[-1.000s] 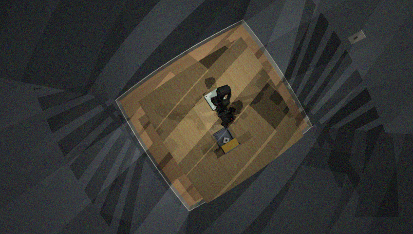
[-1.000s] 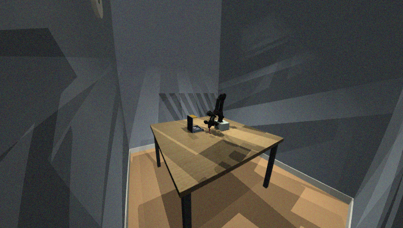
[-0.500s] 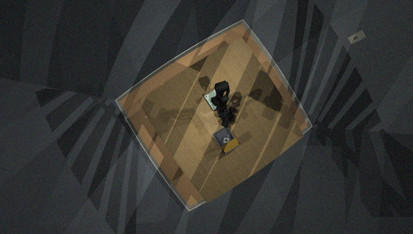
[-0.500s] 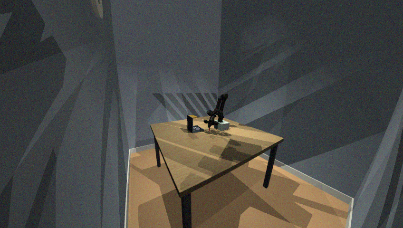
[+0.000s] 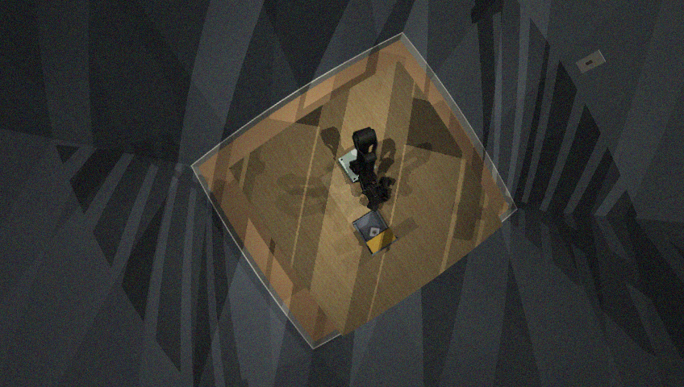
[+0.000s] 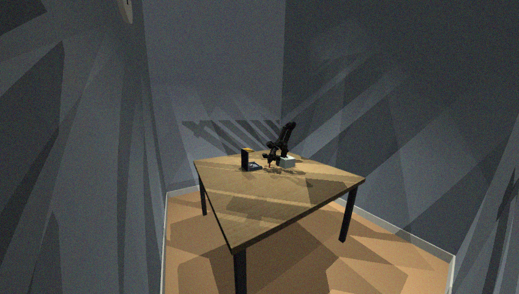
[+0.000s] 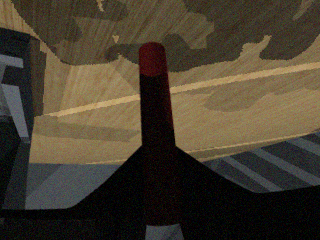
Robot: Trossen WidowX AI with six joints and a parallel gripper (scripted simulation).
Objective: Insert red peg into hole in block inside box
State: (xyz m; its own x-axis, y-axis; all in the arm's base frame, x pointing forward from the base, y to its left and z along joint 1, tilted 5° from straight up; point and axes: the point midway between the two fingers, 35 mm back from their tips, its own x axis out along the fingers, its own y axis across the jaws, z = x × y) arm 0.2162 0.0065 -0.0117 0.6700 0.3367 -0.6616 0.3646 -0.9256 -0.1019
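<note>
Right now my gripper tip is 180 mm to the left of the yellow roof, 120 mm below it and 120 mm short of it. Also, from my gripper tip: red peg 30 mm behind, 10 mm to the right, 10 mm below.
</note>
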